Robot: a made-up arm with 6 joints.
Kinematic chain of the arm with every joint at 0, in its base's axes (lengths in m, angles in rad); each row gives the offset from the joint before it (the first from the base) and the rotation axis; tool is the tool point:
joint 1: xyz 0 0 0.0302 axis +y
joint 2: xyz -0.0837 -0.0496 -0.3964 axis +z
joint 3: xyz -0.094 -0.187 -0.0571 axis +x
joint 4: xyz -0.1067 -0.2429 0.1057 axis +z
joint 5: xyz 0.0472 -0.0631 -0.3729 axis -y
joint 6: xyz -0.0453 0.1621 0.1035 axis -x
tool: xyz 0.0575 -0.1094 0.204
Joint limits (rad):
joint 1: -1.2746..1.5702
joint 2: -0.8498..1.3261
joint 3: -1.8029..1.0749
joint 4: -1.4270..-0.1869
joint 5: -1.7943..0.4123
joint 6: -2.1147..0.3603
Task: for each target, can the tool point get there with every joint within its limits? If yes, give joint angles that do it. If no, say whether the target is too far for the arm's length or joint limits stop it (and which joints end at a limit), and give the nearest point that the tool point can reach.
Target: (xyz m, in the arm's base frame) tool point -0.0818 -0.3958 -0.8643
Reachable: yes | joints -0.1000 0.4986 0.6966 -0.6924 -1.5381 -1.6517
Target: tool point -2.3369 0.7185 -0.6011
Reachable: no: too far | nearest point -1.1185 0.0083 -0.2720 | short by 1.448 m
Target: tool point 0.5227 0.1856 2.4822
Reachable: no: too far | nearest point -0.1147 -0.3003 0.8061 | short by 1.858 m
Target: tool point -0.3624 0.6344 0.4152
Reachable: no: joint limits stop it (at a limit: joint 2, joint 3, joint 4, joint 5) | nearest point -0.3038 0.0782 0.3530 | short by 0.563 m
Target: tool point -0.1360 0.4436 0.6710
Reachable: no: joint limits stop it (at a limit: joint 1, joint 2, joint 3, joint 4) | nearest point -0.1522 0.0453 0.4896 | short by 0.438 m
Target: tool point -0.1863 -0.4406 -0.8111
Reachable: yes | joints 0.4523 1.1532 0.4026 -0.8331 -0.2856 -1.5059
